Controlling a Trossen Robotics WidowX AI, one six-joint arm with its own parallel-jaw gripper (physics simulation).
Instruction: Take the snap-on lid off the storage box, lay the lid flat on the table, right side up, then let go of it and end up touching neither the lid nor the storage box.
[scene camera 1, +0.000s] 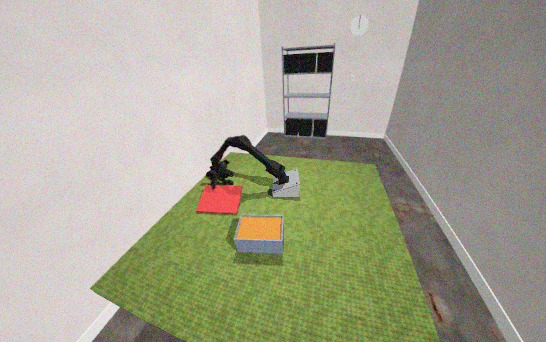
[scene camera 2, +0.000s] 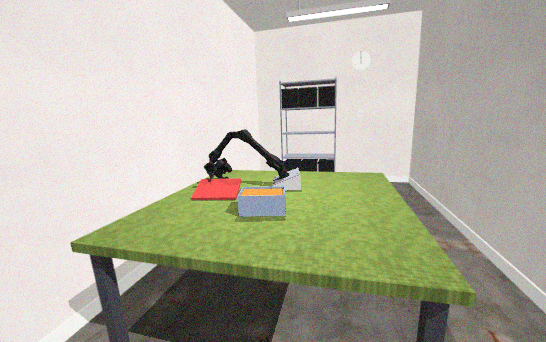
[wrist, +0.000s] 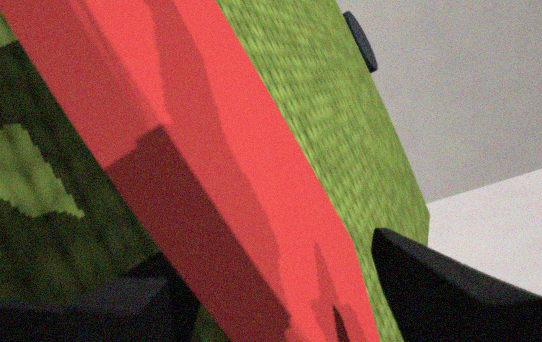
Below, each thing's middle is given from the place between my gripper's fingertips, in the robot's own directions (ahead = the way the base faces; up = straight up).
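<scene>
My gripper is 30 mm above, 30 mm to the right of and 50 mm short of the red lid (scene camera 1: 224, 199).
</scene>
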